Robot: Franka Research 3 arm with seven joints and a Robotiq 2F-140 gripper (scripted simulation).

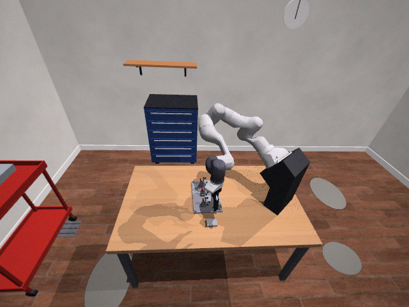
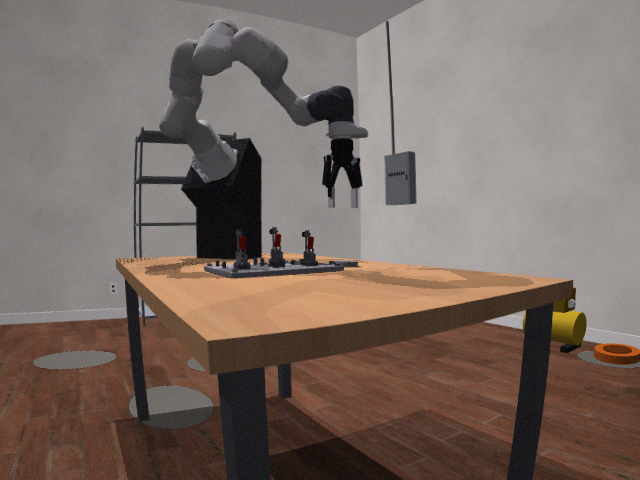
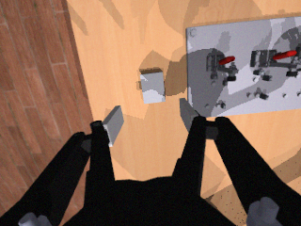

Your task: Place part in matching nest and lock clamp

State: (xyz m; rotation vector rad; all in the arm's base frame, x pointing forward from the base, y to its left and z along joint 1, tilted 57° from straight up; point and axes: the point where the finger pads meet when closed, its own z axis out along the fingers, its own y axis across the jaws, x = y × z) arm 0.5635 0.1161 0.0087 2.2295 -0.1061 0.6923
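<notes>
The grey block part lies 210 mm below my hand. Also, from my hand: grey fixture plate 80 mm behind, 260 mm to the right, 210 mm below.
</notes>
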